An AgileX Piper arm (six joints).
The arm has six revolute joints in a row. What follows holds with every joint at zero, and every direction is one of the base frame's.
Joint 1 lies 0.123 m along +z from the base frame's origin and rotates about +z.
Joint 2 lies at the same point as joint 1 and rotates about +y.
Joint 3 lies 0.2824 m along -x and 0.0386 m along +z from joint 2 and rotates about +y.
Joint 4 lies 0.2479 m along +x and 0.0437 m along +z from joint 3 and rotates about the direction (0.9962, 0, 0.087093).
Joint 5 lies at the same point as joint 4 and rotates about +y.
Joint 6 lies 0.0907 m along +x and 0.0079 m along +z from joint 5 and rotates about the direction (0.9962, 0, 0.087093).
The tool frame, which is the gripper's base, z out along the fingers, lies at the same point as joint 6; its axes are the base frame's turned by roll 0, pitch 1.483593 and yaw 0 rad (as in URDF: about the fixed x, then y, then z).
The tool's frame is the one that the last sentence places.
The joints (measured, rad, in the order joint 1, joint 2, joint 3, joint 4, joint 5, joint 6), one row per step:
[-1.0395 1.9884 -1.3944 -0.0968 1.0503 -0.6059]
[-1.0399 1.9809 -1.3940 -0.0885 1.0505 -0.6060]
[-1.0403 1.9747 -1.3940 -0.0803 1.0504 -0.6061]
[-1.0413 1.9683 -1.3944 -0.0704 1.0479 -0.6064]
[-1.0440 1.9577 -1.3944 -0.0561 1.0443 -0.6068]
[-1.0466 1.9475 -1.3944 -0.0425 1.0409 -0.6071]
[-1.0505 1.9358 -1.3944 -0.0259 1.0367 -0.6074]
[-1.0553 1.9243 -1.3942 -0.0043 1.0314 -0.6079]
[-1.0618 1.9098 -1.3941 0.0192 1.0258 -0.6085]
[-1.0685 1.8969 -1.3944 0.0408 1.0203 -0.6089]
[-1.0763 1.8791 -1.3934 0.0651 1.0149 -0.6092]
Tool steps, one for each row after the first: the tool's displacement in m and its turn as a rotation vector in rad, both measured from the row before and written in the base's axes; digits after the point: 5 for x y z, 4 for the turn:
[0.00017 0.00069 0.00271 -0.0023 -0.0098 -0.0043]
[0.00025 0.00055 0.00231 -0.0018 -0.0094 -0.0042]
[0.00031 0.00028 0.00248 -0.0035 -0.0123 -0.0052]
[-0.00008 0.00035 0.00398 -0.0058 -0.0182 -0.0087]
[-0.00011 0.00036 0.00384 -0.0056 -0.0173 -0.0083]
[-0.00036 0.00029 0.00443 -0.0063 -0.0209 -0.0108]
[-0.00030 0.00028 0.00433 -0.0048 -0.0251 -0.0136]
[-0.00084 0.00022 0.00553 -0.0070 -0.0283 -0.0159]
[-0.00098 -0.00001 0.00506 -0.0069 -0.0262 -0.0153]
[-0.00150 0.00051 0.00662 -0.0089 -0.0301 -0.0174]

